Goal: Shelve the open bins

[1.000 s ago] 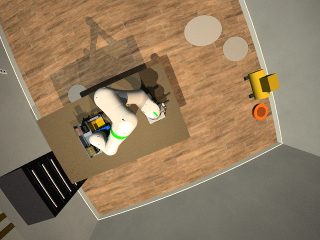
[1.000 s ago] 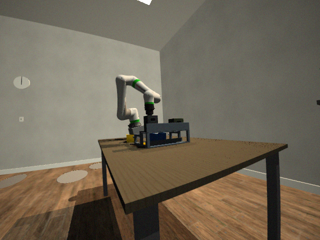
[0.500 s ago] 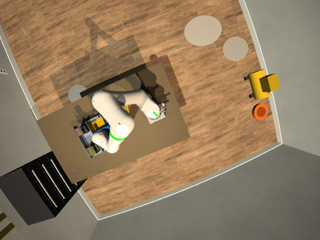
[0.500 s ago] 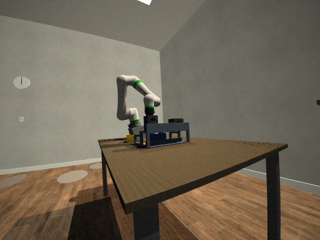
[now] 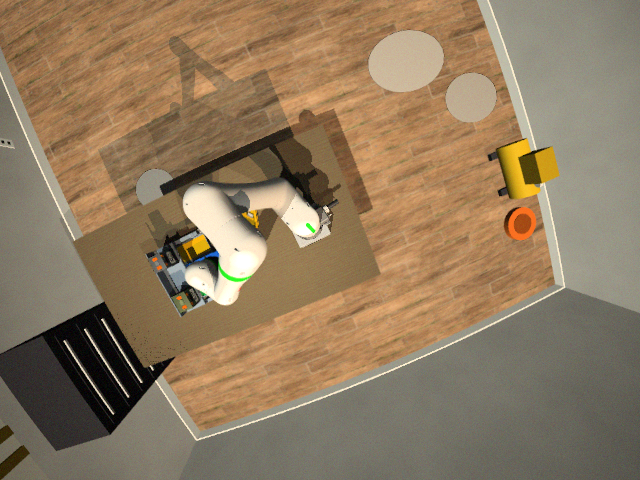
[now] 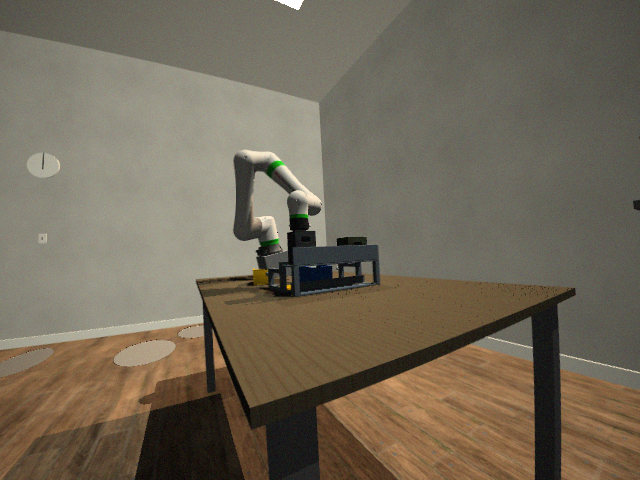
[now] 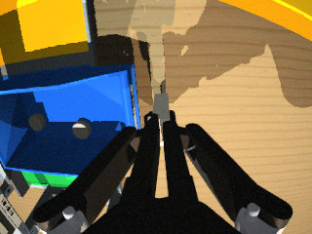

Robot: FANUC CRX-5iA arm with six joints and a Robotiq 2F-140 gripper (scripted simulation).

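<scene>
My gripper is now 110 mm short of the blue bin and 20 mm to the left of it. Also, from my hand: yellow bin (180 mm behind, 120 mm to the right, 10 mm below); blue mark (170 mm ahead, 30 mm to the right, 40 mm below); green mark (190 mm ahead, 80 mm to the left, 40 mm below).
</scene>
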